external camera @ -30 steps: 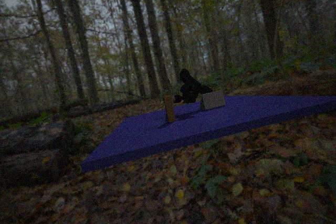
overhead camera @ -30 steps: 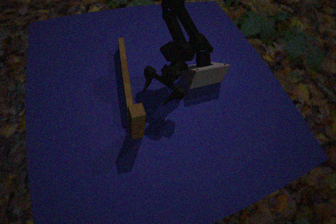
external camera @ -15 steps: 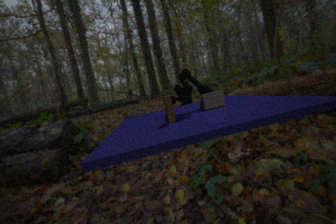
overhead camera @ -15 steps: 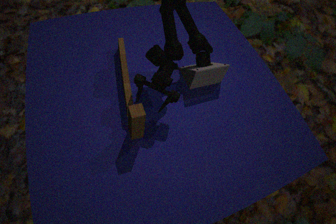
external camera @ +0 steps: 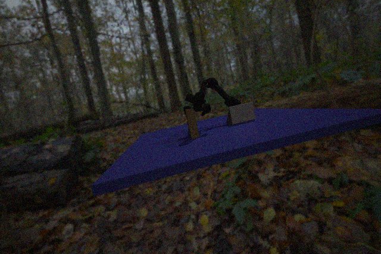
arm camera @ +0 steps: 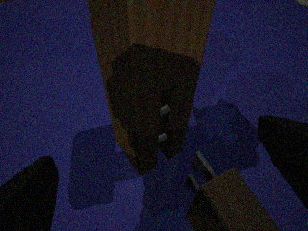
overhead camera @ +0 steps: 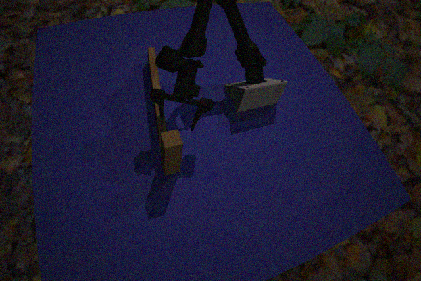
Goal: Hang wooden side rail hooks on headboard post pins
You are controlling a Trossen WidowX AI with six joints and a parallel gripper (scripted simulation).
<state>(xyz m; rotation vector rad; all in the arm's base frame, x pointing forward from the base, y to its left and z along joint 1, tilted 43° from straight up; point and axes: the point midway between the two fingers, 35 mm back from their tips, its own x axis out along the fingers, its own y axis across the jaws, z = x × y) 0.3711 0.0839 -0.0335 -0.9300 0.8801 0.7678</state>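
My gripper tip is now 5 cm to the right of the wooden headboard post, 4 cm short of it and 3 cm above it.
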